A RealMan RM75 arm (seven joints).
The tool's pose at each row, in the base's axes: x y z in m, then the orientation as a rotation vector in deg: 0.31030 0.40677 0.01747 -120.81 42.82 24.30; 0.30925 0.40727 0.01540 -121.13 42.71 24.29; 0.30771 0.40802 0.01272 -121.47 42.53 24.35; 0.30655 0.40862 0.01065 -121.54 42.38 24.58; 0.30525 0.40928 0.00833 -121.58 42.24 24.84; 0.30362 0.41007 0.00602 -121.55 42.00 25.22; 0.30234 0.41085 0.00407 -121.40 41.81 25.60; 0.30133 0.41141 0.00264 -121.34 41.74 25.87; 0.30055 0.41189 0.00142 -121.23 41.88 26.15
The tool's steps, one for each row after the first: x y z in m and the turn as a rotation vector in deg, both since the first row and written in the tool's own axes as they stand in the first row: 0.00012 0.00169 0.00166 -0.28 0.07 -0.12; 0.00011 0.00394 0.00391 -0.60 0.07 -0.27; 0.00011 0.00566 0.00566 -0.73 -0.11 -0.30; 0.00012 0.00758 0.00760 -0.85 -0.31 -0.31; -0.00018 0.00965 0.00966 -0.94 -0.66 -0.34; -0.00040 0.01129 0.01149 -0.93 -1.03 -0.32; -0.00061 0.01253 0.01282 -0.97 -1.24 -0.27; -0.00073 0.01355 0.01396 -0.98 -1.40 -0.06
